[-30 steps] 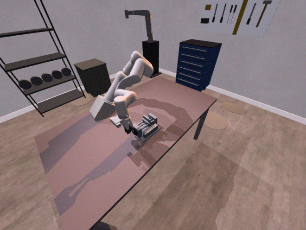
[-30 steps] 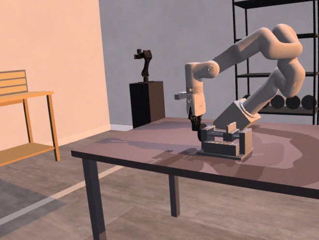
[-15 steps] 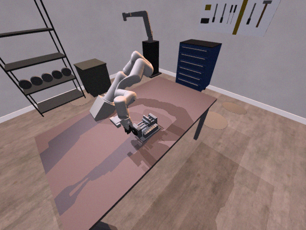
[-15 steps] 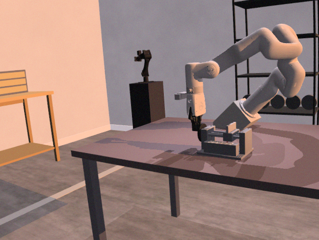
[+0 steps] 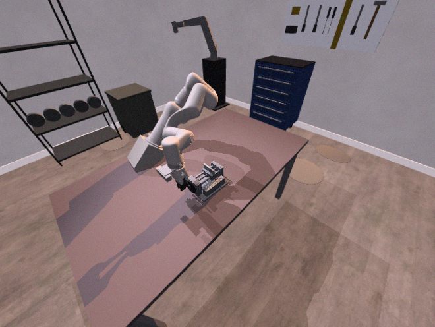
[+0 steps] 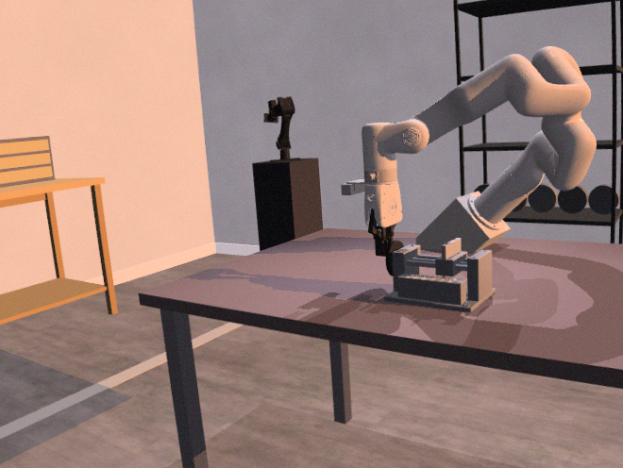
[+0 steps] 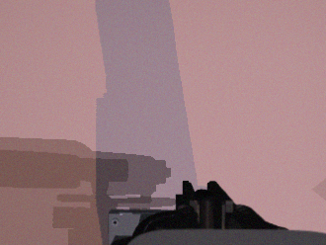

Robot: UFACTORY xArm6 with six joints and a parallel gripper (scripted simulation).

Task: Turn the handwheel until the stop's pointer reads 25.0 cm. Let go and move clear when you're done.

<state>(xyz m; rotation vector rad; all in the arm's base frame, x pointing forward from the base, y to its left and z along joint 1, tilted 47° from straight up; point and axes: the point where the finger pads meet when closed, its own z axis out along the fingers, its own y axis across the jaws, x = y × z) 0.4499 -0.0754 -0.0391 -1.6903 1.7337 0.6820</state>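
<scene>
Now: the black handwheel 20 mm to the left of my hand and 10 mm below it. Round my hand: sliding stop block 30 mm ahead, 180 mm to the left, 10 mm below.
</scene>
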